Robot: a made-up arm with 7 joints.
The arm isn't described. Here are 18 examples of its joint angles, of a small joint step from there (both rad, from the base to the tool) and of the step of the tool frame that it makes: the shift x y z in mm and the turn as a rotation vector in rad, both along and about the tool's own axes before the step.
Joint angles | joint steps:
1: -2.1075 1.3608 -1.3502 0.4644 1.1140 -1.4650 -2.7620 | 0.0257 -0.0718 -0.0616 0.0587 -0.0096 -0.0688 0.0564
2: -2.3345 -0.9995 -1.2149 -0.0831 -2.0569 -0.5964 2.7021 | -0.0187 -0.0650 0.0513 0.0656 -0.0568 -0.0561 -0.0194
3: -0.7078 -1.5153 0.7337 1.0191 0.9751 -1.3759 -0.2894 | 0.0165 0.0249 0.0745 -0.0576 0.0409 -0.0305 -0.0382
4: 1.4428 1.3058 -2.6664 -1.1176 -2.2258 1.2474 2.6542 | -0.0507 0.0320 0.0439 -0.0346 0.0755 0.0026 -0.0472
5: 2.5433 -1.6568 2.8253 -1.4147 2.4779 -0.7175 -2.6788 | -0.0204 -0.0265 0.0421 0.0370 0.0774 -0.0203 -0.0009
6: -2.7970 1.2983 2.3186 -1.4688 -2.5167 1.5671 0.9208 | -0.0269 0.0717 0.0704 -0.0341 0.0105 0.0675 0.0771
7: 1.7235 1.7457 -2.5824 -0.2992 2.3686 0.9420 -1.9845 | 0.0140 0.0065 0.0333 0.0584 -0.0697 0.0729 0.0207
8: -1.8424 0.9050 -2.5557 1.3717 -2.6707 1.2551 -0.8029 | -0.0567 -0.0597 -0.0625 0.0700 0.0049 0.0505 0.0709
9: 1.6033 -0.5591 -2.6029 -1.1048 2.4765 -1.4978 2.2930 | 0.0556 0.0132 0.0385 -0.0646 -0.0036 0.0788 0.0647
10: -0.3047 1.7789 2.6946 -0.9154 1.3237 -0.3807 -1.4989 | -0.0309 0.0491 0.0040 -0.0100 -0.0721 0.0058 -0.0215
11: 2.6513 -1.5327 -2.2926 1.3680 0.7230 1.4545 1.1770 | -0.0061 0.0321 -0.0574 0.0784 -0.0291 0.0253 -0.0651
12: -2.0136 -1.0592 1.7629 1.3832 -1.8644 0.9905 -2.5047 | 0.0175 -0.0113 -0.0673 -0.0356 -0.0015 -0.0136 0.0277
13: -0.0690 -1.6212 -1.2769 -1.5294 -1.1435 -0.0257 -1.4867 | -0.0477 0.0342 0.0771 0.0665 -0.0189 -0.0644 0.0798
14: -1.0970 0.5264 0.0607 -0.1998 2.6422 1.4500 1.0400 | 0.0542 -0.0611 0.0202 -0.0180 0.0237 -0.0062 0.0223
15: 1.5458 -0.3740 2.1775 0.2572 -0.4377 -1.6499 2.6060 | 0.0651 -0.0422 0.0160 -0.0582 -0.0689 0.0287 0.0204
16: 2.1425 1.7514 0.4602 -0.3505 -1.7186 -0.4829 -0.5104 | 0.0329 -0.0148 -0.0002 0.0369 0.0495 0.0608 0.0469
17: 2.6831 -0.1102 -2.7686 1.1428 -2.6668 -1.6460 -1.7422 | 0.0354 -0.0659 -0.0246 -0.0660 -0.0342 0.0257 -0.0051
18: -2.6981 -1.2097 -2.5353 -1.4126 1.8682 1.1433 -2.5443 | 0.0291 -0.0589 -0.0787 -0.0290 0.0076 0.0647 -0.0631
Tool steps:
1: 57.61 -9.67 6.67 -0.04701 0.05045 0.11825
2: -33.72 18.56 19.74 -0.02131 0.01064 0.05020
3: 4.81 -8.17 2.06 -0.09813 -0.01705 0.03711
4: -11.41 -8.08 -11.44 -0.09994 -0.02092 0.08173
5: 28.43 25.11 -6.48 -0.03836 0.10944 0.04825
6: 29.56 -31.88 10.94 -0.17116 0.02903 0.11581
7: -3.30 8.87 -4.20 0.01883 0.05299 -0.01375
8: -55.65 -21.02 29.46 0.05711 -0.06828 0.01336
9: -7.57 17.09 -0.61 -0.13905 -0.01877 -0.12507
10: -9.25 -30.86 34.94 0.03207 -0.09211 -0.01858
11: -3.04 10.08 20.24 -0.03816 -0.06051 -0.00076
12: 0.38 -20.04 -8.83 0.01231 0.03344 -0.06774
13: 7.39 -15.30 8.22 -0.07544 0.06081 -0.06333
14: 51.44 -11.52 11.12 -0.01537 0.09081 0.07817
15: 36.14 12.18 19.58 -0.02624 0.06727 -0.01034
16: -6.51 -14.82 21.35 -0.07441 0.06689 -0.05361
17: -8.29 -31.00 -4.10 0.02100 -0.00411 -0.02260
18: -22.33 -40.18 -14.44 0.07104 -0.02771 -0.09715
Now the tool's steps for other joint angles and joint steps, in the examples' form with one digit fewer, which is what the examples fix.
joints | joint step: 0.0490 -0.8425 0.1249 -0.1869 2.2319 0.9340 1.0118 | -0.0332 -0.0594 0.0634 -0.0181 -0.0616 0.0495 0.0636
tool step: 52.1 16.8 5.7 -0.0739 0.0169 0.0873
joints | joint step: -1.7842 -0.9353 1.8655 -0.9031 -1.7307 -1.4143 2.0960 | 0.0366 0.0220 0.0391 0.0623 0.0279 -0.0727 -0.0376
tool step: -21.9 11.8 2.8 0.0264 -0.0030 -0.0519
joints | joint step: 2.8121 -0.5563 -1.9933 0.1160 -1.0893 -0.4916 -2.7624 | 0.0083 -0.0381 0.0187 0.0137 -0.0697 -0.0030 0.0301
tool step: -29.3 -11.8 7.5 -0.0134 -0.0437 -0.0229
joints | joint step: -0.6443 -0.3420 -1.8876 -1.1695 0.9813 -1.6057 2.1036 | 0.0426 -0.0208 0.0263 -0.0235 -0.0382 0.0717 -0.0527
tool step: 8.5 -22.8 7.3 0.0499 -0.0379 0.0698
